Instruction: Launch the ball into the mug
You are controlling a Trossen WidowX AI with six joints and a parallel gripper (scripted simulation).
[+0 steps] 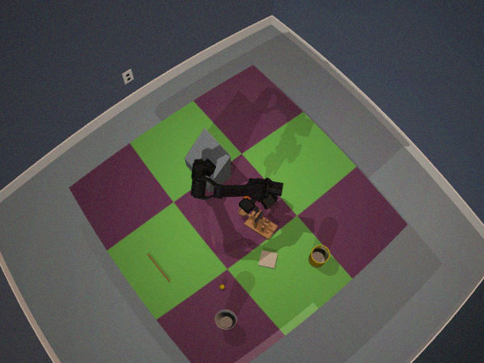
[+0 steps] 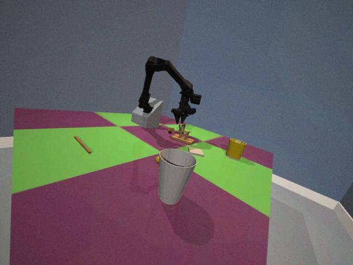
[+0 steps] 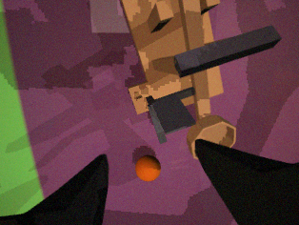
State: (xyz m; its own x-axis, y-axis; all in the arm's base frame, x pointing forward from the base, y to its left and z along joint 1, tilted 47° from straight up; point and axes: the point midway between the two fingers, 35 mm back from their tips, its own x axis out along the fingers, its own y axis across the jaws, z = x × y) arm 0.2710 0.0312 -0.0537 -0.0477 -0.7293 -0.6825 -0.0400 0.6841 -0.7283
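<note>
The orange ball is 7 cm behind my gripper tip and 8 cm below it. Round my gripper tip: flat beige tile 23 cm ahead, 13 cm to the right, 9 cm below; wooden catapult 4 cm ahead, 4 cm to the right, 4 cm below; yellow mug 39 cm ahead, 4 cm to the left, 7 cm below.
</note>
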